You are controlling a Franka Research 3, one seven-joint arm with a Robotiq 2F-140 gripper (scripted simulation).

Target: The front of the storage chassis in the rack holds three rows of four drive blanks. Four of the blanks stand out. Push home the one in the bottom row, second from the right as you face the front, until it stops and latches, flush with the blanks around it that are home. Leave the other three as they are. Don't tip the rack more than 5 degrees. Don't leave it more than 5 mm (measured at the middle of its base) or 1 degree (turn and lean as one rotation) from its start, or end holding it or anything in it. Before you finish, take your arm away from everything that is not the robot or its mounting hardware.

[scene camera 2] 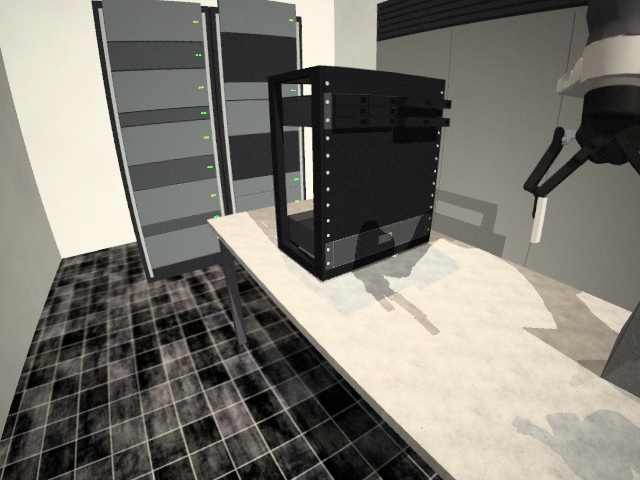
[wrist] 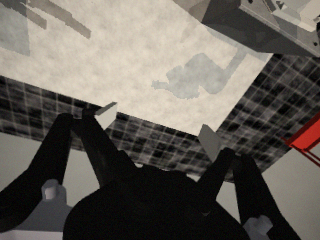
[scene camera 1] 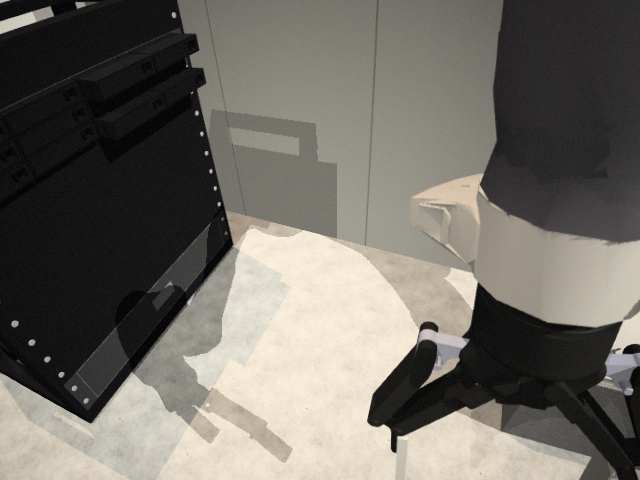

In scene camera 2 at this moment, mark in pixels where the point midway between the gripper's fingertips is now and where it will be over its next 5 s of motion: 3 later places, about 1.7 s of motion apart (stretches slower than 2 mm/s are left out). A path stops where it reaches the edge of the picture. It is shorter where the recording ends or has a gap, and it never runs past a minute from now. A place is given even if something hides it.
The gripper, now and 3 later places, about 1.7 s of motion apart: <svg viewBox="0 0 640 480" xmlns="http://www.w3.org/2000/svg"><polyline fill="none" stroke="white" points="589,252 509,148 490,110 477,116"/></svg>
